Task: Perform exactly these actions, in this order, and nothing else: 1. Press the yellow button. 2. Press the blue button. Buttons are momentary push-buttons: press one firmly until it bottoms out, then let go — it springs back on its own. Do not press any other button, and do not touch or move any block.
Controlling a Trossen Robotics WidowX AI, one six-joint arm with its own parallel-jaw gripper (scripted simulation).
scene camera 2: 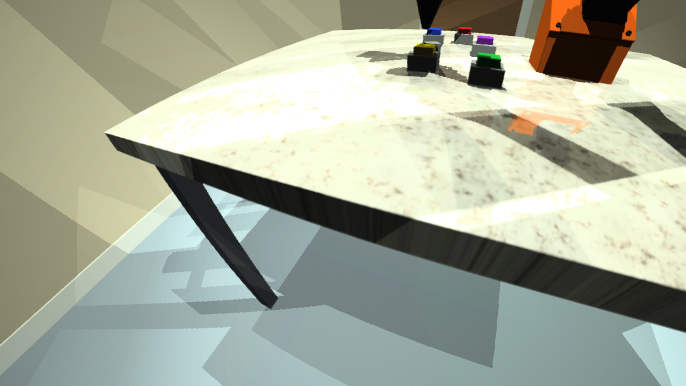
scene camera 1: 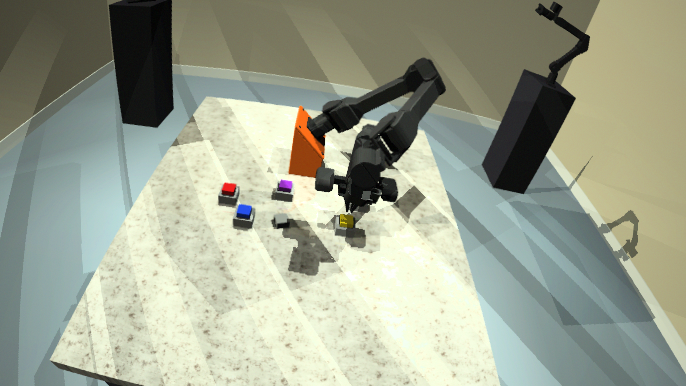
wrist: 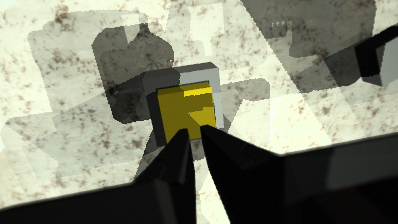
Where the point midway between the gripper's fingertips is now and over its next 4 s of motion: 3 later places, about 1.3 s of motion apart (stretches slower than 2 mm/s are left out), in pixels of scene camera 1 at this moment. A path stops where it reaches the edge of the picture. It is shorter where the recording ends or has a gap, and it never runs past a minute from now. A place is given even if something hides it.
The gripper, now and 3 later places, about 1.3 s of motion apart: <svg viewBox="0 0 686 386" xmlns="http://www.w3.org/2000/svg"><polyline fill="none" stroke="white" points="348,211 346,218 254,182 243,211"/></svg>
